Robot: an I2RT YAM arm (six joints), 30 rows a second.
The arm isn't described. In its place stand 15 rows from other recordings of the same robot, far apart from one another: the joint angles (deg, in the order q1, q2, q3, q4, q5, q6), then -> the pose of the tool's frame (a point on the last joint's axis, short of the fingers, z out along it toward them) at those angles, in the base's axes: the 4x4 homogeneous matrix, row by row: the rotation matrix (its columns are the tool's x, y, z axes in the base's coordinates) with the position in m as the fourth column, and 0 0 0 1 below.
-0.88, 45.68, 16.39, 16.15, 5.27, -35.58 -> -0.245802, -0.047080, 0.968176, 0.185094; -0.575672, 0.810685, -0.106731, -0.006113; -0.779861, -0.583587, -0.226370, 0.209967; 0, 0, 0, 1
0.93, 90.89, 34.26, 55.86, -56.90, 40.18 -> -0.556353, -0.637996, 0.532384, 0.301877; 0.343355, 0.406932, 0.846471, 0.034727; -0.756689, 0.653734, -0.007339, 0.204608; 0, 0, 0, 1
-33.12, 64.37, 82.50, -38.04, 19.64, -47.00 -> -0.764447, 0.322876, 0.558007, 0.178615; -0.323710, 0.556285, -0.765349, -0.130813; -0.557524, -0.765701, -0.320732, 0.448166; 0, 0, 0, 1
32.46, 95.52, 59.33, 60.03, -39.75, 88.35 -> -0.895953, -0.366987, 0.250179, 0.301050; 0.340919, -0.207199, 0.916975, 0.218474; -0.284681, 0.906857, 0.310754, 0.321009; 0, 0, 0, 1
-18.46, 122.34, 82.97, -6.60, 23.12, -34.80 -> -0.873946, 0.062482, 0.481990, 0.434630; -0.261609, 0.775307, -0.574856, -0.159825; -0.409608, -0.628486, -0.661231, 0.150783; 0, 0, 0, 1
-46.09, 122.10, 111.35, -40.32, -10.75, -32.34 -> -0.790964, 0.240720, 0.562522, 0.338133; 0.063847, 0.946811, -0.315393, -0.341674; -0.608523, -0.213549, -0.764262, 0.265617; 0, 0, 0, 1
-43.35, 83.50, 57.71, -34.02, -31.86, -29.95 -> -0.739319, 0.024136, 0.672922, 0.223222; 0.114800, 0.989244, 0.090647, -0.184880; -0.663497, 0.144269, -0.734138, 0.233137; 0, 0, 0, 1
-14.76, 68.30, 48.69, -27.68, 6.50, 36.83 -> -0.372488, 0.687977, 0.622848, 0.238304; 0.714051, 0.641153, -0.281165, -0.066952; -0.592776, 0.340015, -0.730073, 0.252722; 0, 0, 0, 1
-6.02, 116.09, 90.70, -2.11, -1.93, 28.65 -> -0.366969, 0.286080, 0.885151, 0.477839; 0.520543, 0.851761, -0.059480, -0.049186; -0.770954, 0.438931, -0.461487, 0.249157; 0, 0, 0, 1
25.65, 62.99, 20.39, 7.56, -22.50, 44.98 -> -0.848443, -0.116827, 0.516232, 0.182126; 0.317027, 0.668850, 0.672409, 0.102569; -0.423838, 0.734160, -0.530444, 0.165667; 0, 0, 0, 1
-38.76, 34.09, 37.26, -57.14, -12.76, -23.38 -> -0.780935, 0.217232, 0.585620, 0.088065; 0.130659, 0.973645, -0.186932, -0.060621; -0.610793, -0.069465, -0.788737, 0.247005; 0, 0, 0, 1
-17.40, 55.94, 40.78, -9.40, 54.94, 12.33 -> -0.199090, 0.946552, 0.253775, 0.191878; 0.190939, 0.291463, -0.937332, -0.090669; -0.961200, -0.138158, -0.238761, 0.286796; 0, 0, 0, 1
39.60, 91.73, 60.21, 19.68, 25.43, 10.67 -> -0.201989, -0.218213, 0.954769, 0.296437; 0.049915, 0.971302, 0.232552, 0.225395; -0.978115, 0.094631, -0.185300, 0.278664; 0, 0, 0, 1
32.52, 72.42, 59.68, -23.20, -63.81, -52.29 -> 0.369624, -0.911362, -0.181100, 0.206355; -0.178428, -0.260892, 0.948735, 0.169450; -0.911889, -0.318362, -0.259045, 0.317010; 0, 0, 0, 1
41.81, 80.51, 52.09, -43.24, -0.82, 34.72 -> -0.963108, -0.147695, 0.224967, 0.189717; -0.097349, 0.970536, 0.220414, 0.170370; -0.250892, 0.190383, -0.949109, 0.206025; 0, 0, 0, 1
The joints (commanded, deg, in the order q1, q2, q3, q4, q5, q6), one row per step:
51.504, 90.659, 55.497, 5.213, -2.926, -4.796
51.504, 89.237, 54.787, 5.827, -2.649, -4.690
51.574, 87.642, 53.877, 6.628, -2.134, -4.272
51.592, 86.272, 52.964, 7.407, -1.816, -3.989
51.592, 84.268, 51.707, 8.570, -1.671, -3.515
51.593, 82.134, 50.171, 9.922, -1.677, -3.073
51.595, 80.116, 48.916, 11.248, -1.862, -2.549
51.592, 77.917, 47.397, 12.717, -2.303, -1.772
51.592, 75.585, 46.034, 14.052, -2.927, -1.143
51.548, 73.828, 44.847, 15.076, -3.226, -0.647
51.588, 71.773, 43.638, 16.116, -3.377, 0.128
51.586, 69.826, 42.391, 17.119, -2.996, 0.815
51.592, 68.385, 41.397, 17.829, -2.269, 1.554
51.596, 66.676, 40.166, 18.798, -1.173, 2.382
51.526, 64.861, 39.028, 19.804, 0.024, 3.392
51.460, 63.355, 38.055, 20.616, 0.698, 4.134
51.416, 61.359, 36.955, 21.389, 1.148, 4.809
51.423, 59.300, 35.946, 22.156, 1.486, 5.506
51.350, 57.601, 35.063, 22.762, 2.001, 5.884
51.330, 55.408, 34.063, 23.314, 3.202, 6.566
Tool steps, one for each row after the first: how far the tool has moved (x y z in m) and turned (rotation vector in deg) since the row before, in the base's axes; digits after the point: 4 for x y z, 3 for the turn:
-0.0025, -0.0034, 0.0051, 1.007, -0.856, -0.293
-0.0032, -0.0038, 0.0051, 1.230, -0.813, -0.581
-0.0028, -0.0036, 0.0037, 1.030, -0.675, -0.393
-0.0040, -0.0052, 0.0057, 1.714, -0.889, -0.331
-0.0046, -0.0058, 0.0048, 1.772, -0.883, -0.166
-0.0043, -0.0052, 0.0055, 1.969, -0.853, -0.013
-0.0050, -0.0059, 0.0048, 2.207, -0.630, 0.163
-0.0053, -0.0060, 0.0059, 2.268, -0.802, 0.418
-0.0039, -0.0050, 0.0032, 1.573, -0.539, 0.120
-0.0048, -0.0055, 0.0043, 1.932, -0.527, 0.014
-0.0042, -0.0057, 0.0032, 1.677, -0.565, -0.509
-0.0030, -0.0045, 0.0017, 1.256, -0.224, -0.835
-0.0034, -0.0054, 0.0018, 1.523, -0.368, -1.202
-0.0033, -0.0058, 0.0027, 1.845, -0.367, -1.379
-0.0029, -0.0048, 0.0018, 1.477, -0.311, -0.806
-0.0041, -0.0059, 0.0028, 1.714, -0.544, -0.538
-0.0044, -0.0058, 0.0033, 1.859, -0.608, -0.356
-0.0033, -0.0051, 0.0022, 1.353, -0.603, -0.591
-0.0042, -0.0066, 0.0030, 1.827, -0.560, -1.208

